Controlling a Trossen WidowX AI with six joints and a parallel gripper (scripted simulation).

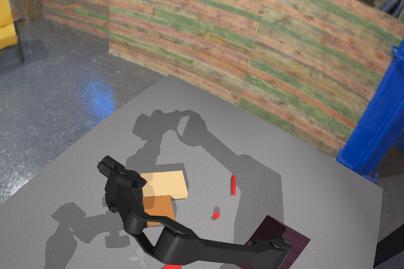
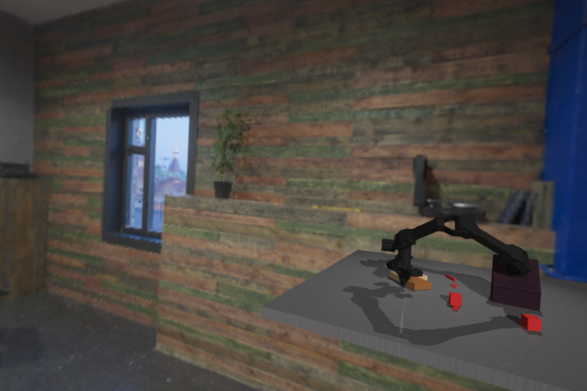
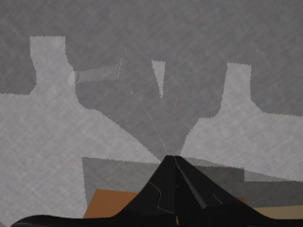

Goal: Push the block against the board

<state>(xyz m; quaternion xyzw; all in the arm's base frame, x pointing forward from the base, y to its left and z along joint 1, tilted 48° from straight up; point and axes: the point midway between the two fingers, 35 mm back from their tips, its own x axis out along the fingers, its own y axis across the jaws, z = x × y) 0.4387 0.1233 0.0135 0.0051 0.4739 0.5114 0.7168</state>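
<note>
Now: gripper tip 6 cm to the left of the square block, 5 cm past it and 1 cm below it. Round my gripper tip: pale tan board (15 cm to the right, 1 cm above); red stick (32 cm to the right, 19 cm behind).
</note>
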